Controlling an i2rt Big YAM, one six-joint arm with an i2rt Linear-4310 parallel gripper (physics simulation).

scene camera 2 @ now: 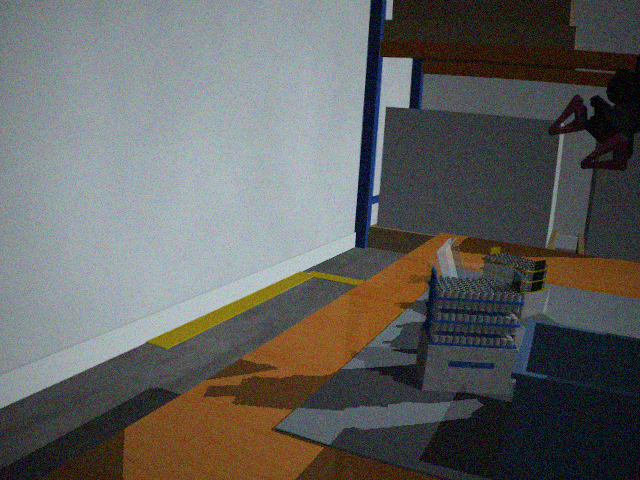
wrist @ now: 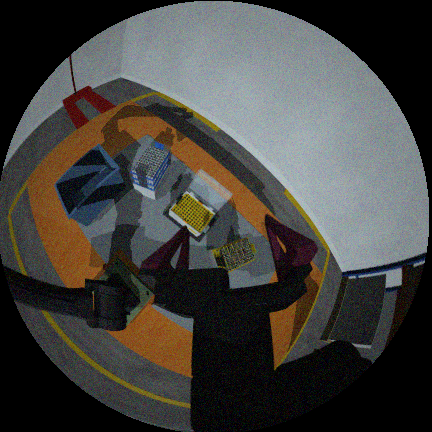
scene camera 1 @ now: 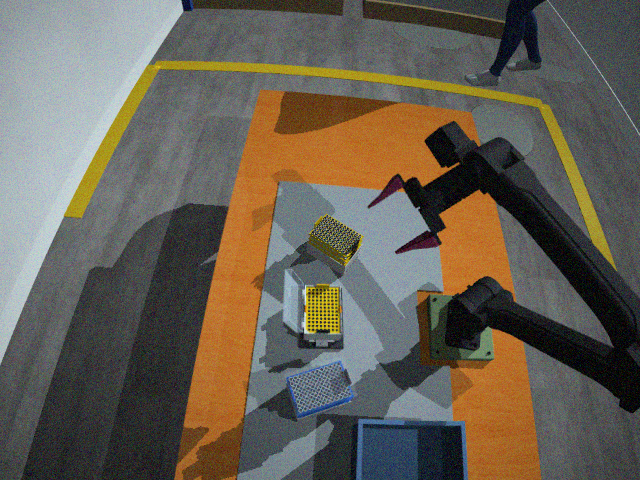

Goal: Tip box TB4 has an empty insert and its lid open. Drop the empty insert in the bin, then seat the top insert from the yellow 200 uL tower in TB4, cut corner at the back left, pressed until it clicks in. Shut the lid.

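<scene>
Tip box TB4 [scene camera 1: 321, 338] stands mid-mat, its clear lid [scene camera 1: 293, 302] [scene camera 2: 447, 257] [wrist: 210, 189] open. A yellow insert [scene camera 1: 323, 310] [wrist: 192, 213] with empty holes sits in the box. The yellow tower [scene camera 1: 334, 240] [scene camera 2: 514, 268] [wrist: 236, 254] stands behind the box, turned at an angle, with tip-filled inserts stacked on it. The bin [scene camera 1: 412, 422] [scene camera 2: 568, 356] [wrist: 90, 187] is blue and stands at the front right of the mat; I see no insert in it. My gripper [scene camera 1: 382, 229] [scene camera 2: 566, 149] [wrist: 225, 223] is open and empty, raised well above the mat, to the right of the yellow tower in scene camera 1.
A blue tower [scene camera 1: 320, 388] [scene camera 2: 473, 315] [wrist: 151, 165] of tip inserts stands between the box and the table's front. The arm's green base plate [scene camera 1: 437, 330] [wrist: 137, 295] is at the right edge of the grey mat [scene camera 1: 387, 304]. A person's legs [scene camera 1: 511, 41] show on the floor beyond the table.
</scene>
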